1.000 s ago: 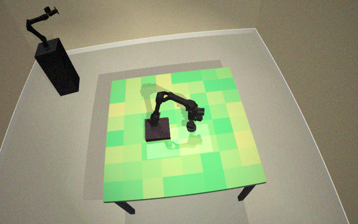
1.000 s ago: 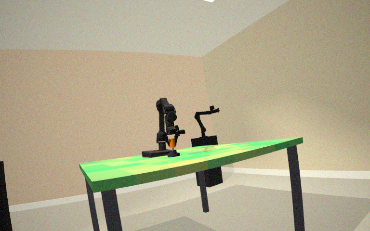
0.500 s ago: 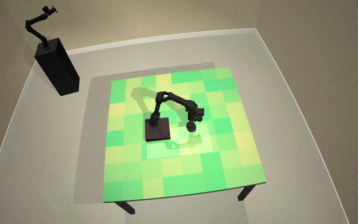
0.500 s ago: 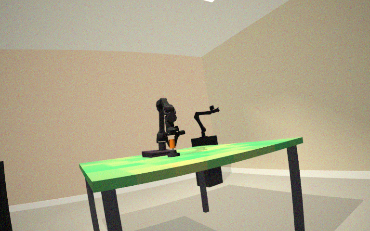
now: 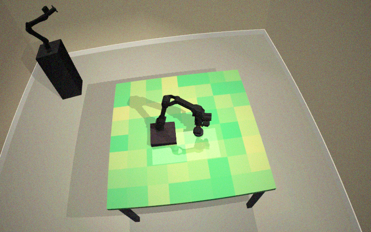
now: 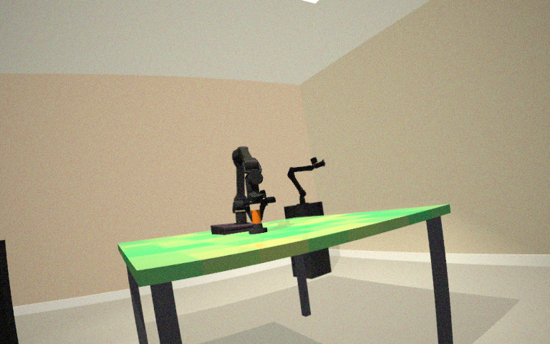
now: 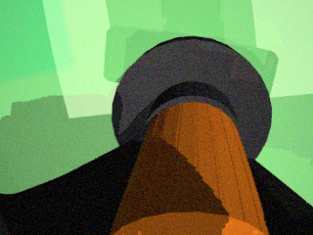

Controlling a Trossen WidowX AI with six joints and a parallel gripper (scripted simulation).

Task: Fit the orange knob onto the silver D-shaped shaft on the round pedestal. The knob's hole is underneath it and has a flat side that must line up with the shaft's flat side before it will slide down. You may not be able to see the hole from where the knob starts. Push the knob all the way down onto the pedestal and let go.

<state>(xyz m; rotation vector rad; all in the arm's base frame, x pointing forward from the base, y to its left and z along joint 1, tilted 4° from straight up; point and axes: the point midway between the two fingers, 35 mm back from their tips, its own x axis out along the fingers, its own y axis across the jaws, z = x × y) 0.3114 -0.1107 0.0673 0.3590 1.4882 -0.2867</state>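
Right now my gripper tip is 30 mm below the orange knob. The rest, counted from my gripper tip: round dark pedestal: 20 mm below.
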